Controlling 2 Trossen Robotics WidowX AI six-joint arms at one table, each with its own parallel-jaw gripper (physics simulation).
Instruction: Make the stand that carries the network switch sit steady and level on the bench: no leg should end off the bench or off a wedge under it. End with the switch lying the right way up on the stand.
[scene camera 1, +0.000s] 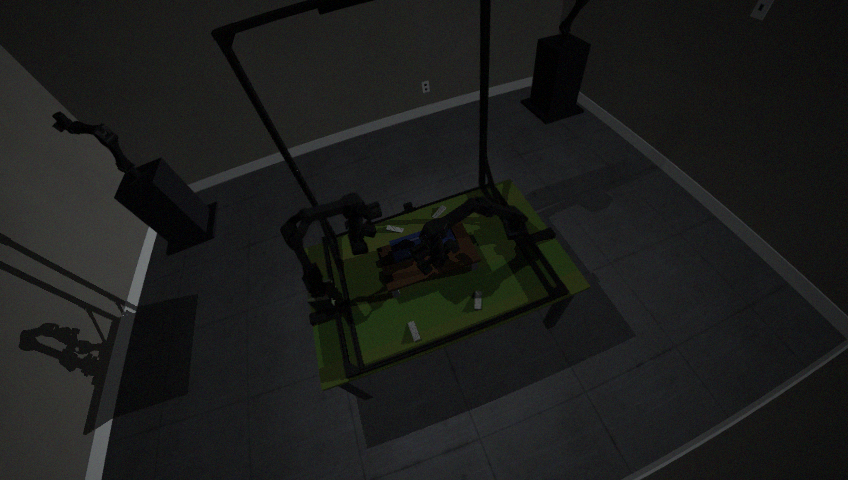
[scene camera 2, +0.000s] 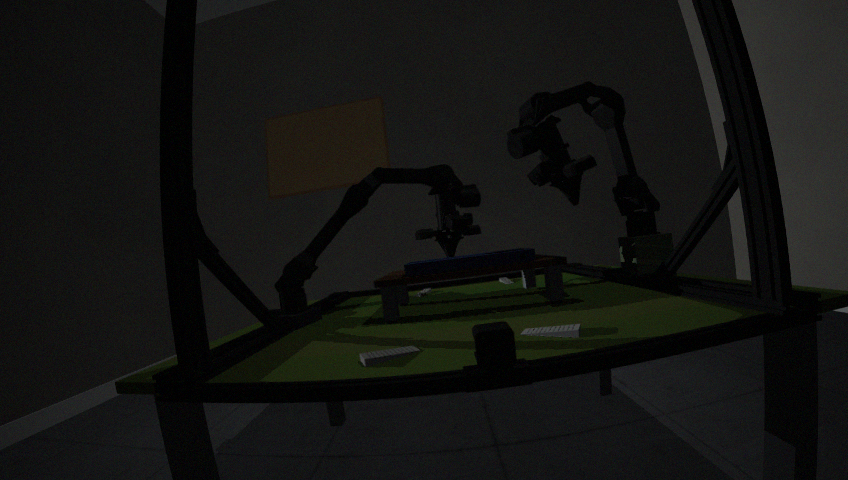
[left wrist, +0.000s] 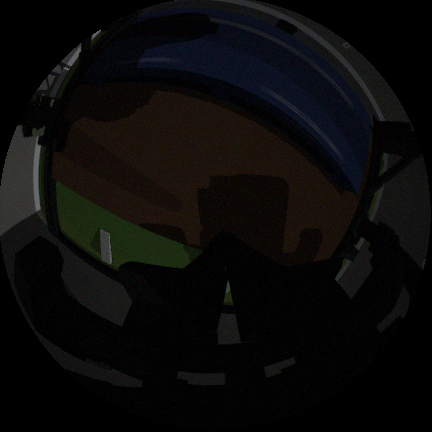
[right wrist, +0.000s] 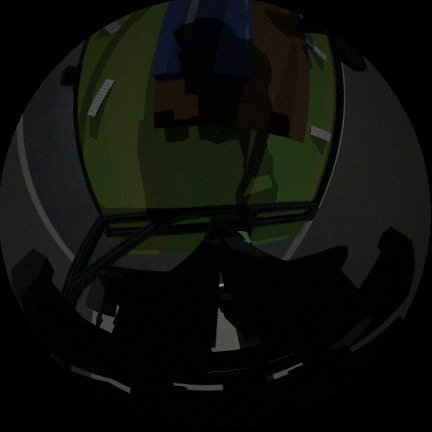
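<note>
The brown stand stands in the middle of the green bench. The blue network switch lies flat on its top, towards one long side. My left gripper is shut and empty. It points down, close over the bare brown top beside the switch. My right gripper is shut and empty, high above the bench's end. The scene is dim and the legs' feet are hard to see.
White wedges lie loose on the bench: one and another at the front, and two at the back. A black frame rims the bench. A black box sits on its rail.
</note>
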